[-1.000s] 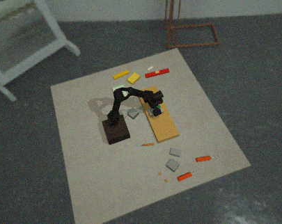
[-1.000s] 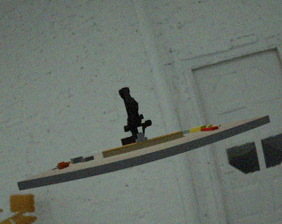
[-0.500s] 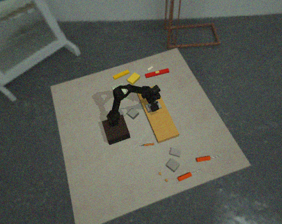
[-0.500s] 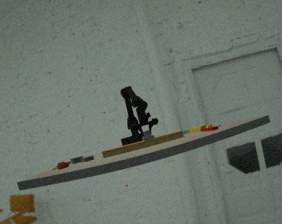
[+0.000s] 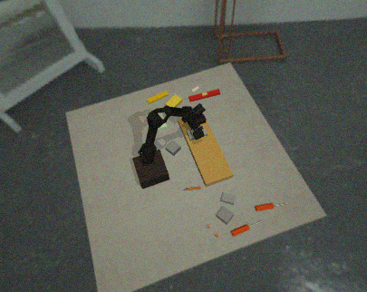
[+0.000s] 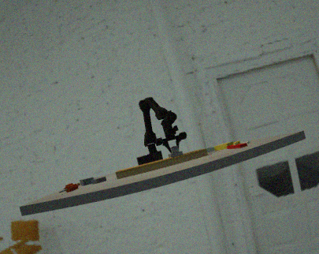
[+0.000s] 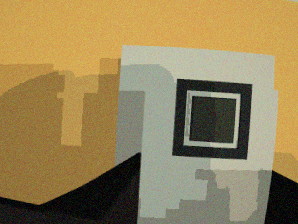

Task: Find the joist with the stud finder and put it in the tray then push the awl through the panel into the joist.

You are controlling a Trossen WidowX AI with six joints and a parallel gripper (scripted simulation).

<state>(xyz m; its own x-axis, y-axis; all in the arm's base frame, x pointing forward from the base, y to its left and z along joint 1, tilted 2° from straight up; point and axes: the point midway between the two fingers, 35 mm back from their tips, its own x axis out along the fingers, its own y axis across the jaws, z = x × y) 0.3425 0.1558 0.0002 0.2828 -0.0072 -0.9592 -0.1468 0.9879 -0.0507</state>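
Now: the pale green tray 26 cm behind my gripper tip, 19 cm to the left of it and 5 cm below it. Also, from my gripper tip: stud finder: 2 cm above, 1 cm ahead; red level: 34 cm to the left, 12 cm ahead, 5 cm below; yellow block: 32 cm to the left, 11 cm behind, 5 cm below.
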